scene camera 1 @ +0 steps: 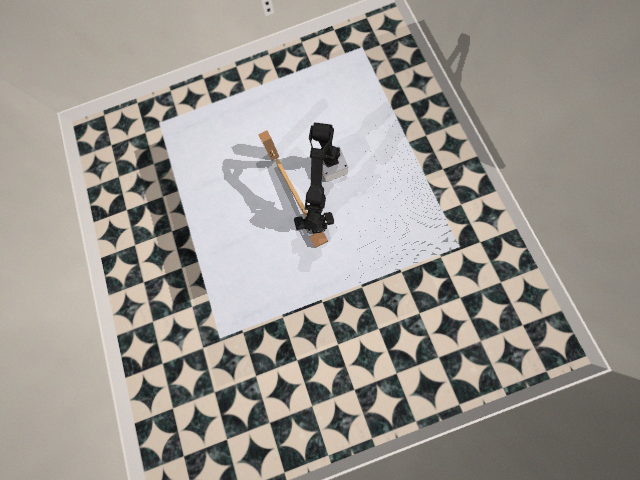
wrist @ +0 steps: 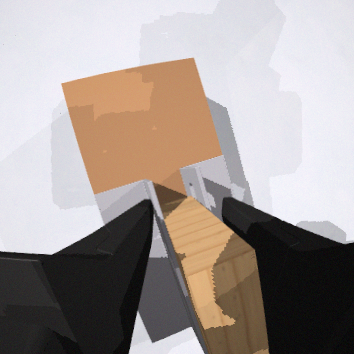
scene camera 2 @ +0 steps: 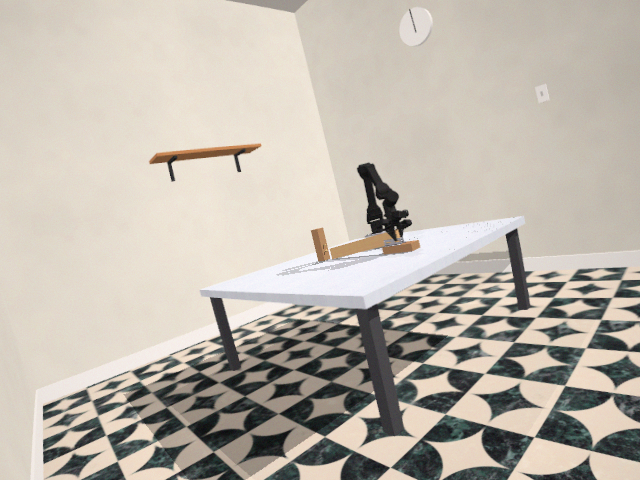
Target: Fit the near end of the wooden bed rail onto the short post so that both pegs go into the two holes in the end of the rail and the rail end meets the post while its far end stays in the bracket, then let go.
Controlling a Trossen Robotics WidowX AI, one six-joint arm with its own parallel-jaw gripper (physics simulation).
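Where they show: gripper, between the fingertips: (wrist: 187, 206) (scene camera 2: 398, 240); arm's base, origin of its link: (scene camera 1: 331, 160) (scene camera 2: 378, 232).
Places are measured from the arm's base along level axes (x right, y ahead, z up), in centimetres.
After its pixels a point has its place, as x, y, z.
Observation:
The wooden bed rail (scene camera 1: 291, 184) @[-5.1, 23.8, -0.2] (scene camera 2: 359, 245) @[-8.3, 24.8, -2.5] (wrist: 200, 225) @[-31.1, 20.8, 0.2] runs from beside the short post to the bracket. The short post (scene camera 1: 265, 139) @[16.9, 28.1, 10.0] (scene camera 2: 318, 241) @[17.1, 30.2, 3.2] stands upright; small dark marks show low on its rail-facing side. In scene camera 2 a narrow gap shows between post and near rail end. The pegs and holes are too small to tell apart. The grey bracket (wrist: 120, 200) @[-31.9, 18.1, -4.2] is on an orange-brown block (scene camera 1: 319, 240) @[-37.1, 20.0, -4.4] (scene camera 2: 407, 247) @[-37.4, 23.8, -6.0] (wrist: 145, 125) @[-35.7, 20.0, -4.4]; the rail's far end lies between its plates. My gripper (scene camera 1: 312, 222) @[-31.2, 21.3, -2.9] (scene camera 2: 397, 235) @[-31.2, 21.3, -2.9] (wrist: 187, 206) @[-31.2, 21.3, -2.9] is shut on the rail close to the bracket.
The arm's grey base (scene camera 1: 336, 172) @[-6.9, -0.4, -1.1] is on the white table (scene camera 1: 248, 258) @[-32.6, 58.6, -8.0] (scene camera 2: 299, 284) @[-19.4, 73.3, -8.0], to the right of the rail in scene camera 1. The arm reaches over the table to the rail's bracket end. A wall shelf (scene camera 2: 206, 153) hangs behind, away from the table.

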